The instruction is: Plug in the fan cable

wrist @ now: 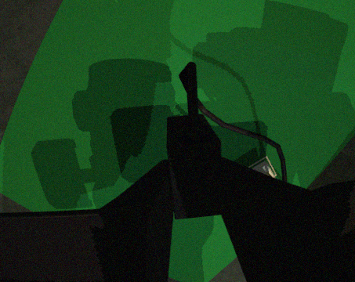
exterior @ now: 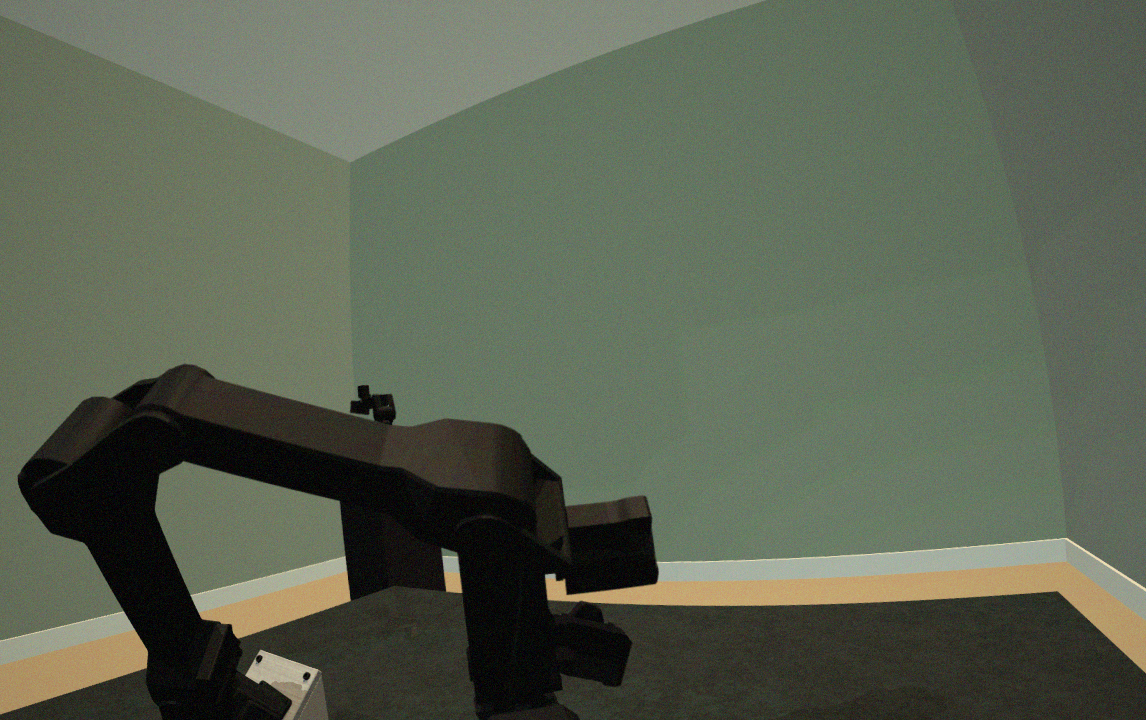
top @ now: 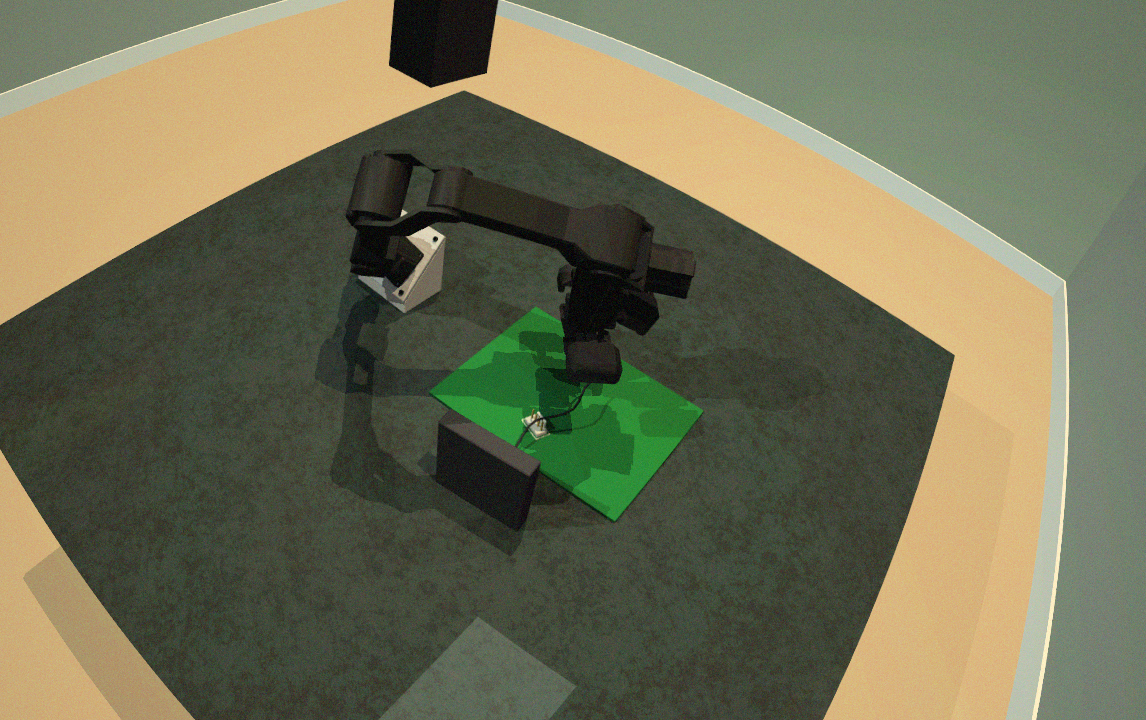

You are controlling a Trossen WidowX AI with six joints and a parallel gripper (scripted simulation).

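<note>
Right now the pale four-pin header is 1 cm ahead of my gripper tip, 7 cm to the right of it and 6 cm below it. Also, from my gripper tip: black fan plug 1 cm to the left, 1 cm above; then dark fan block 4 cm ahead, 20 cm to the right, 1 cm below; then green board 1 cm ahead, 8 cm below.
</note>
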